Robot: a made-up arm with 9 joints. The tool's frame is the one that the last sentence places.
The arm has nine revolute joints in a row. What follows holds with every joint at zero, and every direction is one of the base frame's. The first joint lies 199.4 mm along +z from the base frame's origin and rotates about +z. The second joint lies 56.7 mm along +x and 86 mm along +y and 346.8 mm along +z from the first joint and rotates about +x. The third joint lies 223.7 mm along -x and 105.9 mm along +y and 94.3 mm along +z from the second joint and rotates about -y. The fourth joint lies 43.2 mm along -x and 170.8 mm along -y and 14 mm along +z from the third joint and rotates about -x. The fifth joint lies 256.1 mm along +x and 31 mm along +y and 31.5 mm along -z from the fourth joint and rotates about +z. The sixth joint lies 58.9 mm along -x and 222.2 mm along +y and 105.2 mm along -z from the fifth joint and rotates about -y. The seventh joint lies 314.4 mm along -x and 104.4 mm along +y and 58 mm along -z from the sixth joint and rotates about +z. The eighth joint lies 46.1 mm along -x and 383.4 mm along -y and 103.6 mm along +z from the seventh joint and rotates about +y. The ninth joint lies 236.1 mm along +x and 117.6 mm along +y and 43.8 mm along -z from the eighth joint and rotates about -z. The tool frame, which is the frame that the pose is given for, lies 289.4 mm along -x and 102.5 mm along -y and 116.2 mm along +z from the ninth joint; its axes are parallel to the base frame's.
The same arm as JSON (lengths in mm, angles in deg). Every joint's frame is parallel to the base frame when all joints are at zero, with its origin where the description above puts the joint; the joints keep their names.
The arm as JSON. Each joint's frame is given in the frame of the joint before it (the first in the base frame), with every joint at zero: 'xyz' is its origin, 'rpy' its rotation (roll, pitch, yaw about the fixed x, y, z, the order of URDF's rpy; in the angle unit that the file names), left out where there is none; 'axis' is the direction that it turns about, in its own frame. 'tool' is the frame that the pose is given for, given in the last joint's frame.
{
  "units": {
    "length": "mm",
    "angle": "deg"
  },
  "joints": [
    {
      "name": "joint 1",
      "type": "revolute",
      "origin": {
        "xyz": [
          0.0,
          0.0,
          199.4
        ]
      },
      "axis": [
        0.0,
        0.0,
        1.0
      ]
    },
    {
      "name": "joint 2",
      "type": "revolute",
      "origin": {
        "xyz": [
          56.7,
          86.0,
          346.8
        ]
      },
      "axis": [
        1.0,
        0.0,
        0.0
      ]
    },
    {
      "name": "joint 3",
      "type": "revolute",
      "origin": {
        "xyz": [
          -223.7,
          105.9,
          94.3
        ]
      },
      "axis": [
        0.0,
        -1.0,
        0.0
      ]
    },
    {
      "name": "joint 4",
      "type": "revolute",
      "origin": {
        "xyz": [
          -43.2,
          -170.8,
          14.0
        ]
      },
      "axis": [
        -1.0,
        0.0,
        0.0
      ]
    },
    {
      "name": "joint 5",
      "type": "revolute",
      "origin": {
        "xyz": [
          256.1,
          31.0,
          -31.5
        ]
      },
      "axis": [
        0.0,
        0.0,
        1.0
      ]
    },
    {
      "name": "joint 6",
      "type": "revolute",
      "origin": {
        "xyz": [
          -58.9,
          222.2,
          -105.2
        ]
      },
      "axis": [
        0.0,
        -1.0,
        0.0
      ]
    },
    {
      "name": "joint 7",
      "type": "revolute",
      "origin": {
        "xyz": [
          -314.4,
          104.4,
          -58.0
        ]
      },
      "axis": [
        0.0,
        0.0,
        1.0
      ]
    },
    {
      "name": "joint 8",
      "type": "revolute",
      "origin": {
        "xyz": [
          -46.1,
          -383.4,
          103.6
        ]
      },
      "axis": [
        0.0,
        1.0,
        0.0
      ]
    },
    {
      "name": "joint 9",
      "type": "revolute",
      "origin": {
        "xyz": [
          236.1,
          117.6,
          -43.8
        ]
      },
      "axis": [
        0.0,
        0.0,
        -1.0
      ]
    }
  ],
  "tool": {
    "origin": {
      "xyz": [
        -289.4,
        -102.5,
        116.2
      ]
    }
  }
}

